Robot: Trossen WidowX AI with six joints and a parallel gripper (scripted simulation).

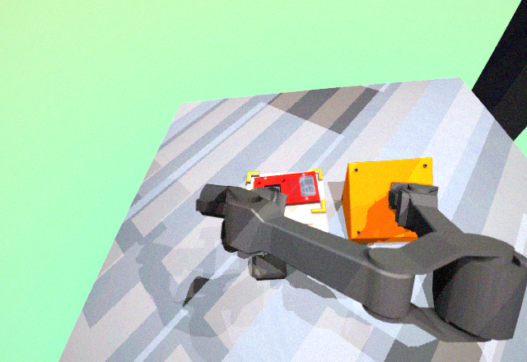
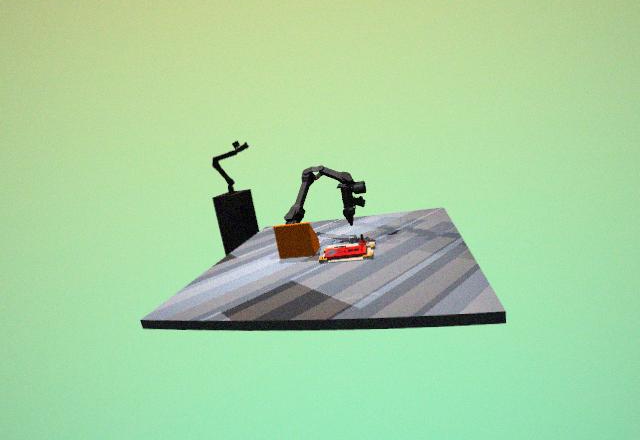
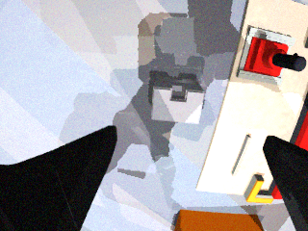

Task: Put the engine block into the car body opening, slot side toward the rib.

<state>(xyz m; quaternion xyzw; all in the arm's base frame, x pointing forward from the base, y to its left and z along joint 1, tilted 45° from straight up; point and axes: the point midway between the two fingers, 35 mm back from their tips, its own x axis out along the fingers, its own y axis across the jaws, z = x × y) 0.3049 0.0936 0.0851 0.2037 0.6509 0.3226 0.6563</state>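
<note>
Now: gripper tip 8 cm above the grey engine block.
</note>
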